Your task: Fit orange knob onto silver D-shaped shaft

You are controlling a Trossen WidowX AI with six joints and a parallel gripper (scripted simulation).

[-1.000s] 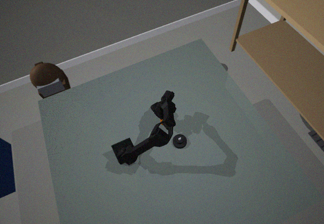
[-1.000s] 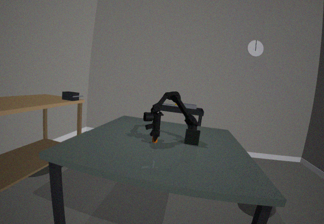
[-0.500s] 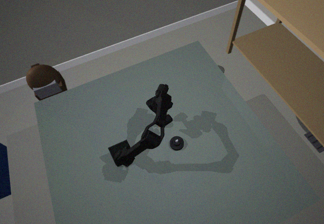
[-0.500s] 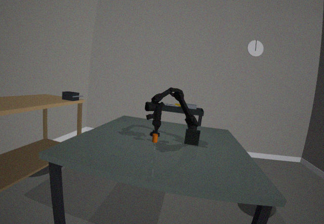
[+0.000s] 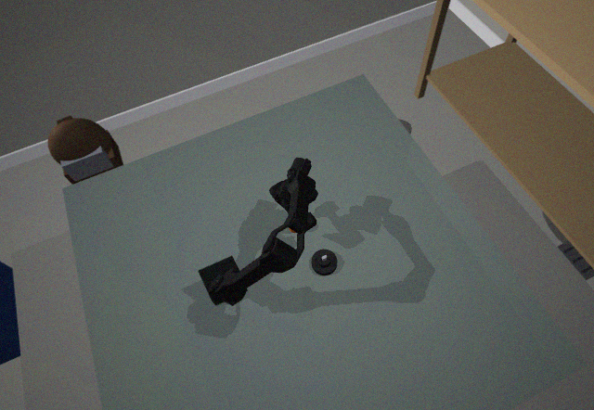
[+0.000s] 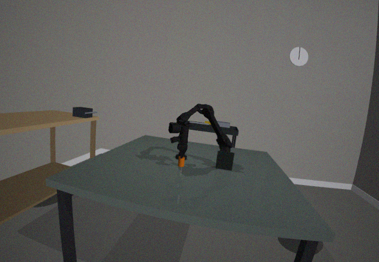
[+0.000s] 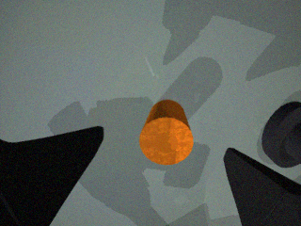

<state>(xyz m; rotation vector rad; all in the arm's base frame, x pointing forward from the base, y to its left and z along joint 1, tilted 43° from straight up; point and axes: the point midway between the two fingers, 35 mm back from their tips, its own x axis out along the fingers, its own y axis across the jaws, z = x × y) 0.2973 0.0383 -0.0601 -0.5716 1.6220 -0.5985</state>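
The orange knob lies 2 cm below my gripper tip. From my gripper tip the other things lie so: dark round pedestal: 1 cm ahead, 17 cm to the right, 4 cm below.
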